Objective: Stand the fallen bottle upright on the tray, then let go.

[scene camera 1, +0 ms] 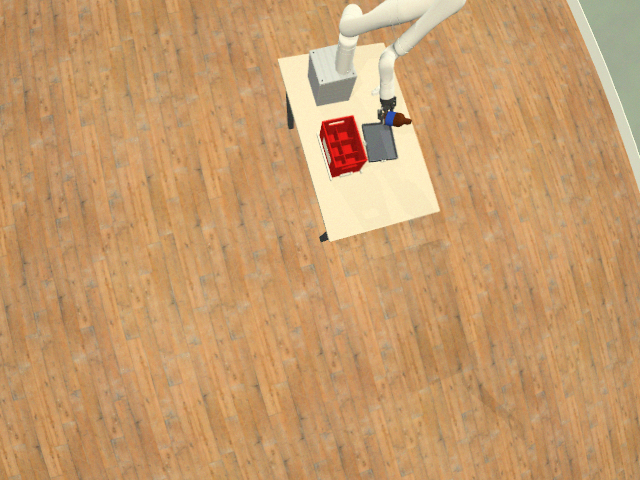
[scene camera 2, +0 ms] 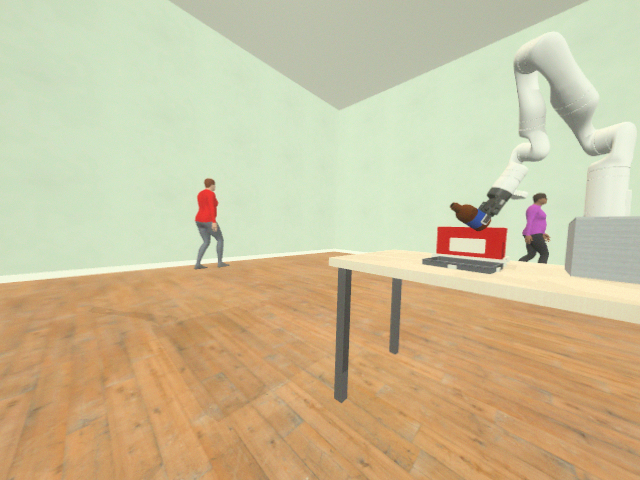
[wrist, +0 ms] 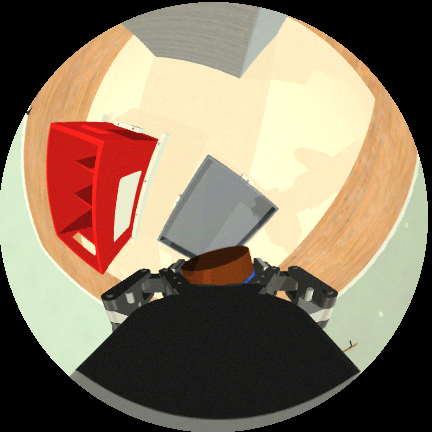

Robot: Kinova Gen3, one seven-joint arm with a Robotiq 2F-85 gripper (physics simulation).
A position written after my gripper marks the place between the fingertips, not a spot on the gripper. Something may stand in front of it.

Note:
I see my gripper (wrist: 218, 266) and a brown bottle (wrist: 232, 264).

